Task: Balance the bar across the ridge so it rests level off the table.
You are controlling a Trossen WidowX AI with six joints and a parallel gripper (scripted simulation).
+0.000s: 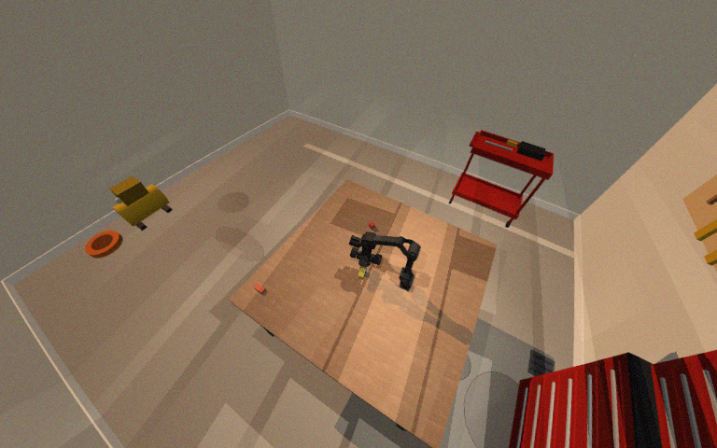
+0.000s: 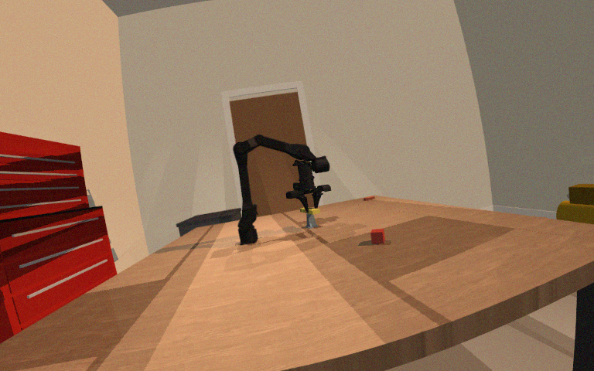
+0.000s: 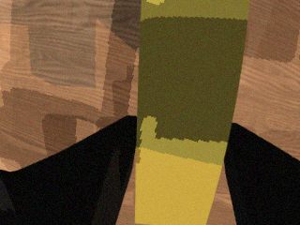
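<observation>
The yellow bar is 30 mm to the left of my gripper tip and 10 mm behind it. Also, from my gripper tip: flat orange-red block (460 mm to the left, 460 mm ahead, 60 mm below); then red cube (330 mm to the right, 130 mm ahead, 50 mm below).
</observation>
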